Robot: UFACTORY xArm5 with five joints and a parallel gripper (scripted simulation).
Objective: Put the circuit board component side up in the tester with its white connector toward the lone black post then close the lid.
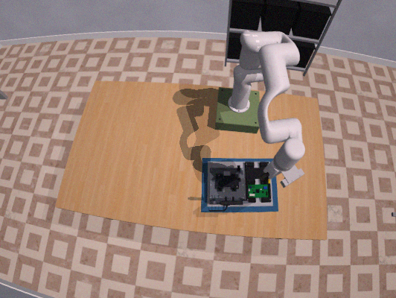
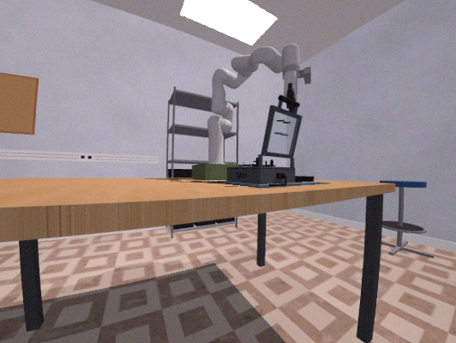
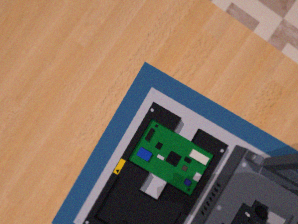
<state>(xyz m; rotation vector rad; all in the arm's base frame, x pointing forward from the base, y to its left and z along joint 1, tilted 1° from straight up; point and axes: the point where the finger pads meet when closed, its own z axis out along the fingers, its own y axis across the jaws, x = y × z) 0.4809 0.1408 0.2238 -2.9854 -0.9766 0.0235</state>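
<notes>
The green circuit board lies 29 cm below my hand. The rest, counted from my hand: tester lid (10 cm ahead, 16 cm to the right, 13 cm below); then tester (1 cm ahead, 13 cm to the right, 20 cm below).
</notes>
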